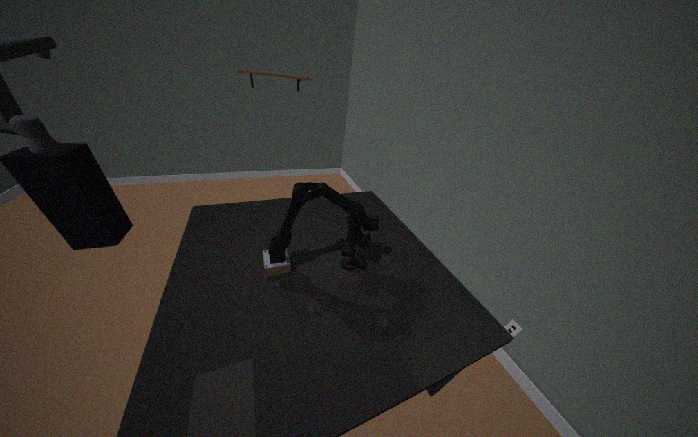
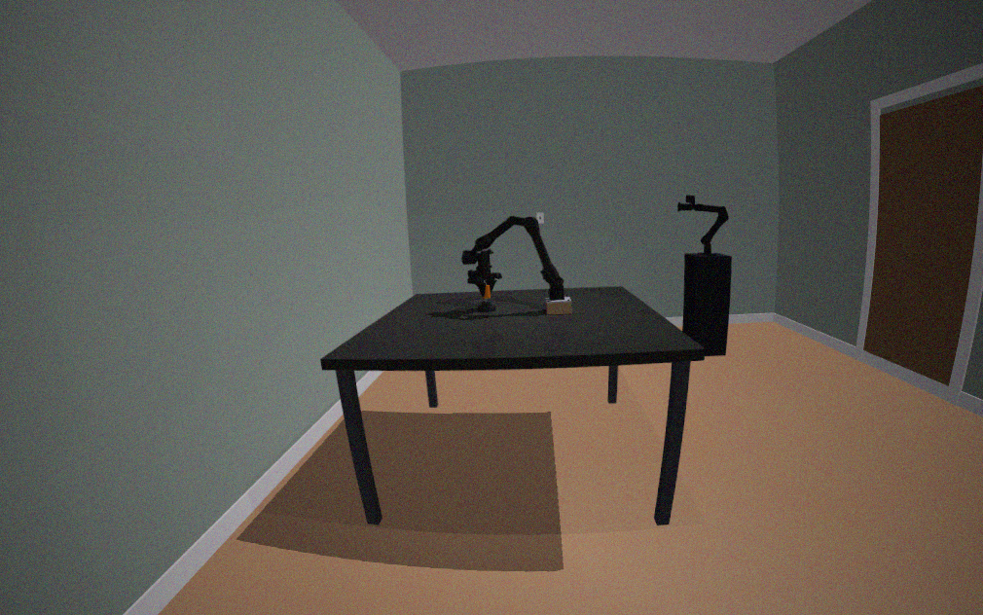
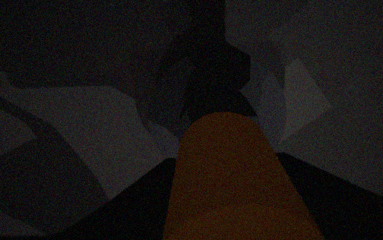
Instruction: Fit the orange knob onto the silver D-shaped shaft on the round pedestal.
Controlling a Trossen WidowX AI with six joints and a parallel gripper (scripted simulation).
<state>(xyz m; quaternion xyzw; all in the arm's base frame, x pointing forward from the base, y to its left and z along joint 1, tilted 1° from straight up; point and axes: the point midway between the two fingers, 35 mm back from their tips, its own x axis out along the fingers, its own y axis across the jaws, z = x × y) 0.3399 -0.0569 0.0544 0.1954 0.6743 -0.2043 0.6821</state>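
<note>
The dark round pedestal lies 4 cm below my gripper tip. Round my gripper tip: orange knob: 3 cm above.
</note>
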